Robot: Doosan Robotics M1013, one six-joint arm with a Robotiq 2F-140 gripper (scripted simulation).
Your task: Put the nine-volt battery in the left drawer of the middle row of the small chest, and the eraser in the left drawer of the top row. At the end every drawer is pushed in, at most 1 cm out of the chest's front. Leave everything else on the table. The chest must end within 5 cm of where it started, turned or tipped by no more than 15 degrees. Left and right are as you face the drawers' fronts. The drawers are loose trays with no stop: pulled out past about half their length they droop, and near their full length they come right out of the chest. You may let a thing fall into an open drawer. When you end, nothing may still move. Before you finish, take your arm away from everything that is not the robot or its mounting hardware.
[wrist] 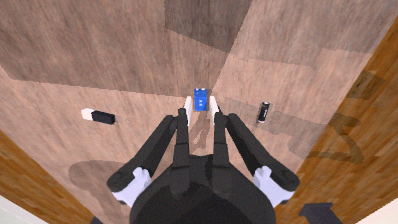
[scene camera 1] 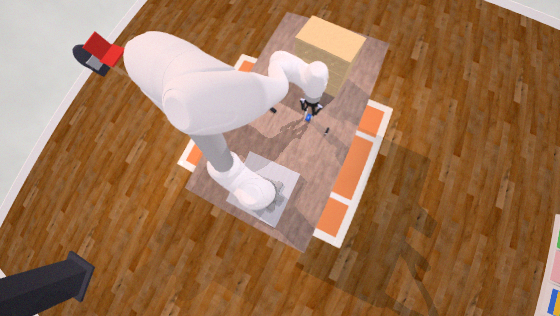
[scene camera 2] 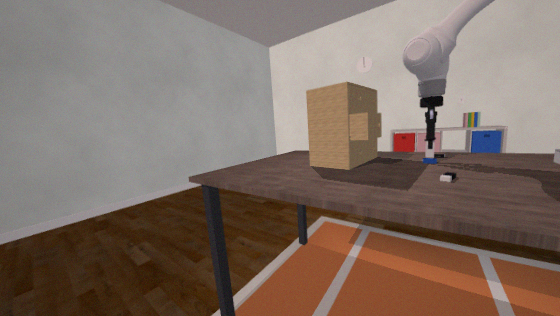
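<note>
The wrist view shows my gripper point(wrist: 200, 102); a small wooden chest point(scene camera 2: 328, 112) is out of frame in the wrist view. The small wooden chest point(scene camera 1: 342, 43) is visible in scene camera 1 as well.
</note>
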